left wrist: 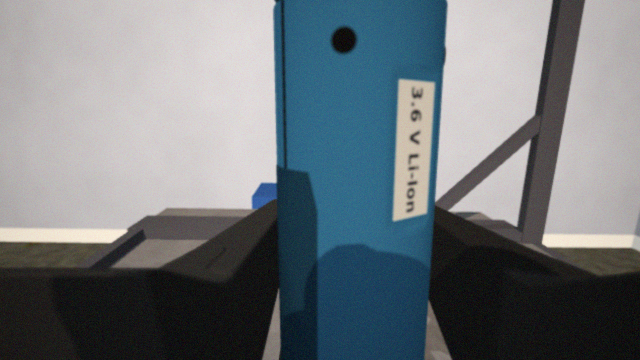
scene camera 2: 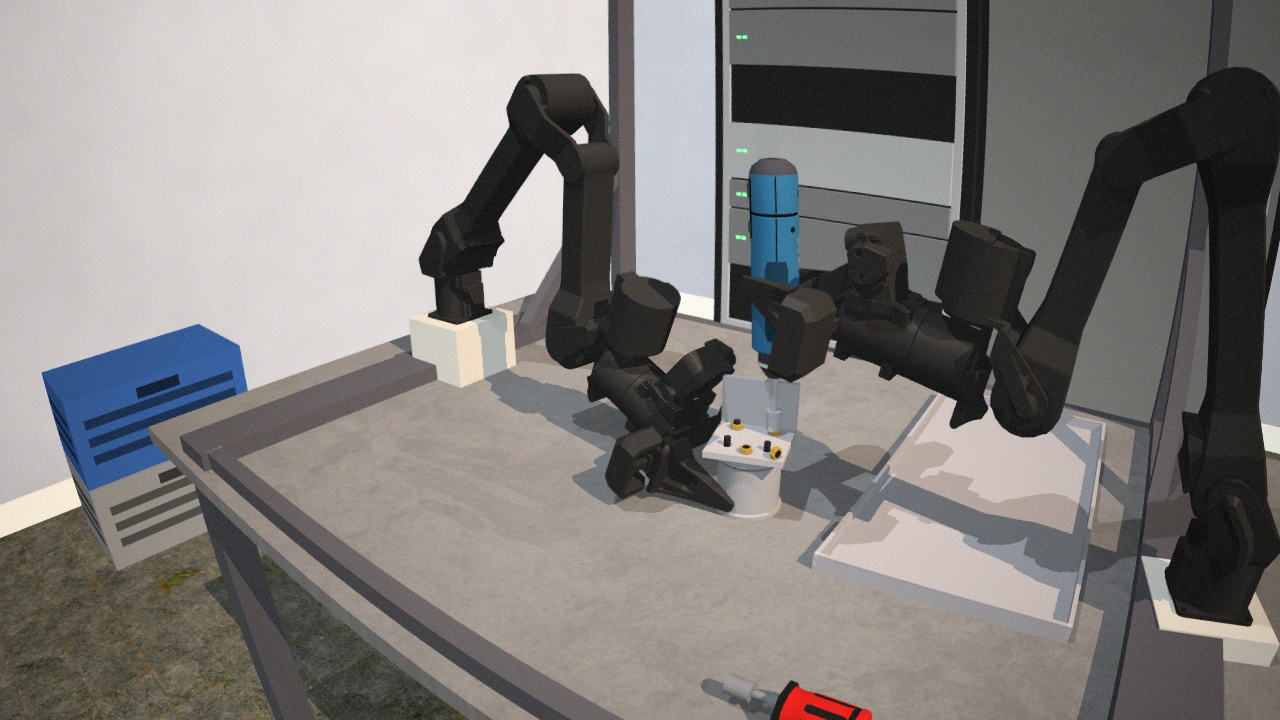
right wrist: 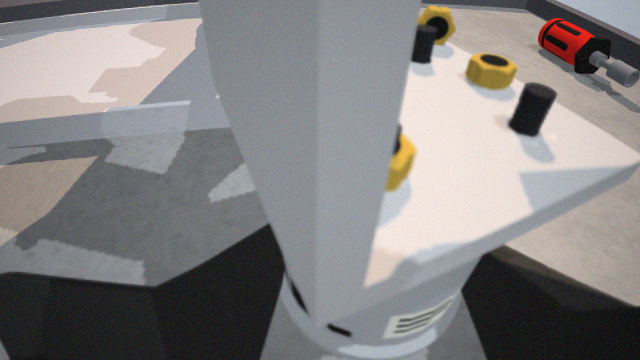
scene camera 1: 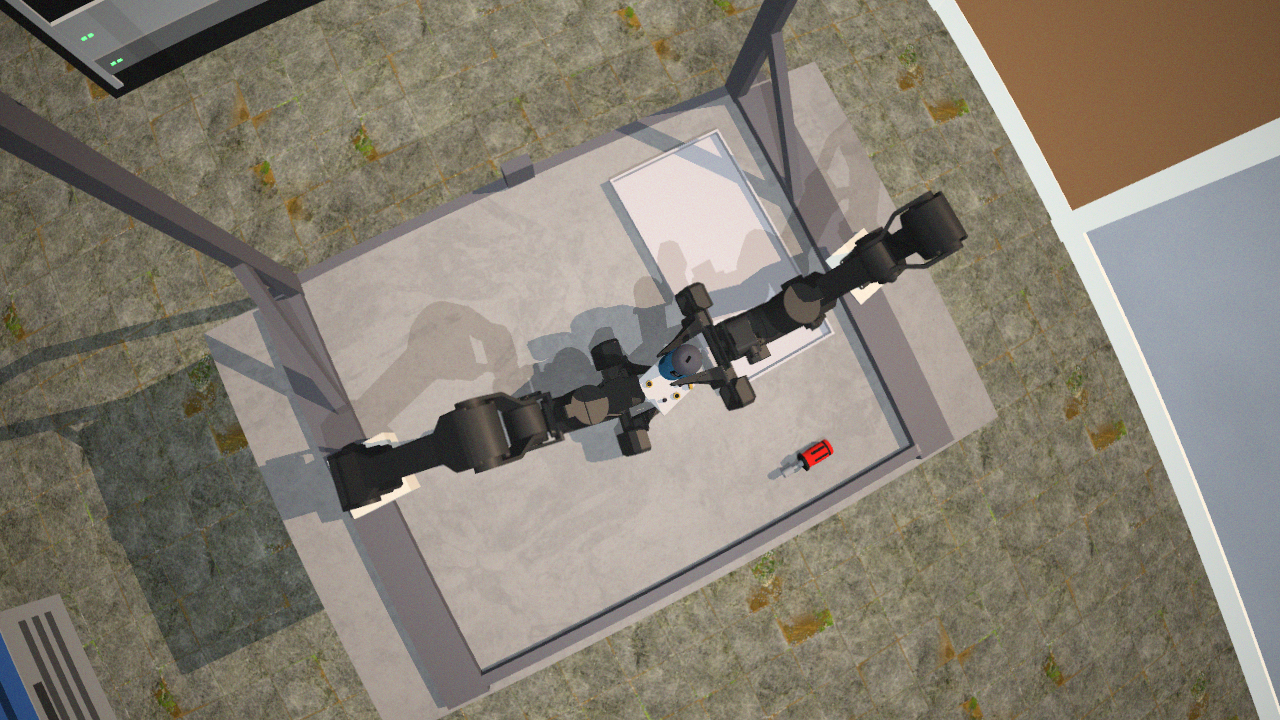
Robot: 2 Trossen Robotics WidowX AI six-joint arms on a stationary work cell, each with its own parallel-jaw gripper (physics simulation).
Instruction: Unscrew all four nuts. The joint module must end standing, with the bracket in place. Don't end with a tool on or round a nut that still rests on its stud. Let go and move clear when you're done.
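Pixels of known places: left gripper, fingertip midpoint: (left wrist: 347,212) (scene camera 2: 754,276) (scene camera 1: 664,370); right gripper, fingertip midpoint: (scene camera 2: 753,496) (scene camera 1: 664,385); left arm's base, origin of the base link: (scene camera 2: 1206,597); right arm's base, origin of the base link: (scene camera 2: 460,314) (scene camera 1: 368,475).
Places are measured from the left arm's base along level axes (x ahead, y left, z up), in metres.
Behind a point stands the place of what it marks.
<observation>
My left gripper (scene camera 2: 771,291) @(x 0.429, y -0.087, z 0.185 m) (left wrist: 347,212) @(x 0.429, y -0.087, z 0.185 m) is shut on the blue driver (scene camera 1: 670,365) @(x 0.431, y -0.088, z 0.259 m) (scene camera 2: 774,232) @(x 0.406, y -0.061, z 0.229 m) (left wrist: 360,150) @(x 0.391, y -0.075, z 0.210 m), held upright; its socket (scene camera 2: 774,419) @(x 0.402, y -0.077, z 0.061 m) is at a yellow nut at the plate's back right. My right gripper (scene camera 2: 726,470) (right wrist: 370,235) @(x 0.413, y -0.063, z -0.012 m) is shut on the standing joint module (scene camera 2: 753,492) @(x 0.407, y -0.040, z 0.006 m) (right wrist: 370,336) @(x 0.445, y -0.078, z -0.009 m). The white bracket (scene camera 2: 741,398) @(x 0.439, y -0.093, z 0.069 m) (right wrist: 450,195) @(x 0.447, y -0.074, z 0.044 m) sits on top. One nut (scene camera 2: 736,425) @(x 0.437, y -0.077, z 0.049 m) (right wrist: 401,162) @(x 0.443, y -0.081, z 0.049 m) is at the back left stud, partly hidden in the right wrist view. Another nut (scene camera 2: 745,449) @(x 0.415, y -0.035, z 0.049 m) (right wrist: 491,72) @(x 0.420, y -0.043, z 0.048 m) lies flat on the plate; another (scene camera 2: 776,453) @(x 0.388, y -0.035, z 0.050 m) (right wrist: 439,25) @(x 0.392, y -0.039, z 0.050 m) is tipped on edge beside a bare stud (scene camera 2: 767,445) @(x 0.399, y -0.047, z 0.050 m) (right wrist: 424,44) @(x 0.402, y -0.051, z 0.049 m).
A red nut driver (scene camera 1: 815,454) @(x 0.290, y 0.191, z 0.007 m) (scene camera 2: 819,704) @(x 0.289, y 0.197, z 0.007 m) (right wrist: 570,42) @(x 0.294, y 0.180, z -0.002 m) lies on the table, away from the module. A shallow white tray (scene camera 1: 662,192) @(x 0.197, y -0.324, z -0.018 m) (scene camera 2: 948,595) @(x 0.222, y 0.039, z -0.008 m) lies beside the module, under the left arm. Frame posts and low rails edge the table.
</observation>
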